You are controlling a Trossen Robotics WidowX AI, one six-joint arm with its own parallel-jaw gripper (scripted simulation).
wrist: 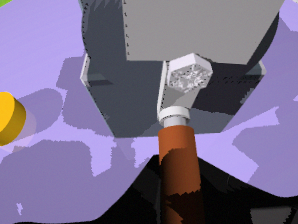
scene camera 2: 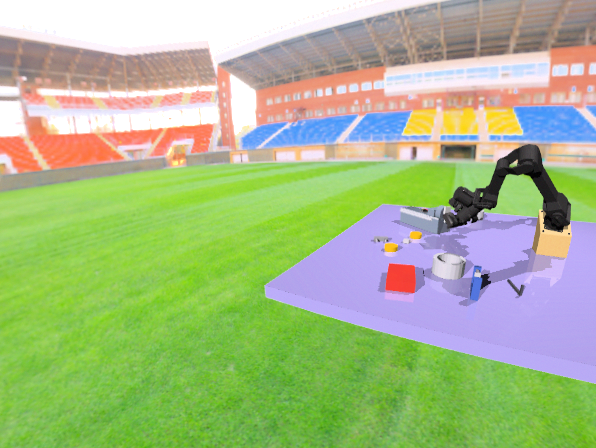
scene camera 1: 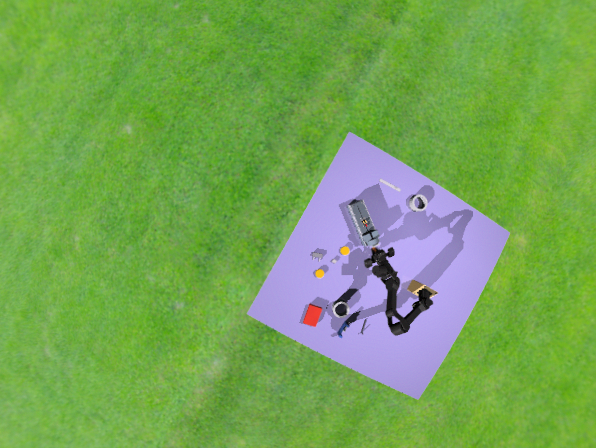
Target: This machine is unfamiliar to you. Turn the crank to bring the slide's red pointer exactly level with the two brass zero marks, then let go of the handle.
Labels:
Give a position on a grey slide machine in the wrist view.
125,92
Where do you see a grey slide machine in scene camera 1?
At 368,235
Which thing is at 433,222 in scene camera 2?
A grey slide machine.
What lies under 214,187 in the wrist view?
My gripper.

